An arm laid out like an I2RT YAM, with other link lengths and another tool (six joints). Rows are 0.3 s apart.
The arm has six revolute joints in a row. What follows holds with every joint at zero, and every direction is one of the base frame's. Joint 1 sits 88.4 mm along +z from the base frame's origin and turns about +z. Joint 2 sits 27.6 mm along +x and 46.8 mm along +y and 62.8 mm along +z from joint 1 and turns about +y. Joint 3 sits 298.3 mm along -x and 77.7 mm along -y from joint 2 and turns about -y. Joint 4 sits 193.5 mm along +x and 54.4 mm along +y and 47.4 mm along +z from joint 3 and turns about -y. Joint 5 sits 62.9 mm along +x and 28.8 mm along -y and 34.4 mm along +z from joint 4 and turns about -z. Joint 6 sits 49.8 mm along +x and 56.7 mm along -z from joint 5 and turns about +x. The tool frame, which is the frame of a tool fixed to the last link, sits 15 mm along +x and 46 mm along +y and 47 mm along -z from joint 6; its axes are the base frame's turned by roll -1.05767, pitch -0.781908 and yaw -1.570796 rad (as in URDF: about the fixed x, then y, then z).
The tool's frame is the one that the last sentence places.
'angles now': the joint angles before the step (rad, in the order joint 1, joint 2, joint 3, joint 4, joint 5, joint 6). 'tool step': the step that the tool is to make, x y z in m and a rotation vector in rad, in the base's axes. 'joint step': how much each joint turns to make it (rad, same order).
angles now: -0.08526 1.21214 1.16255 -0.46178 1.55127 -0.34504
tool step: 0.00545 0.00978 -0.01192 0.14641 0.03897 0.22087
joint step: 0.00002 -0.00152 0.00002 -0.08664 -0.26283 0.03360
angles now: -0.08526 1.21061 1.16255 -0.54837 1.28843 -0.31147
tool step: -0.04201 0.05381 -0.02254 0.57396 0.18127 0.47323
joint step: 0.00001 -0.06410 -0.00001 -0.40476 -0.72632 0.11749
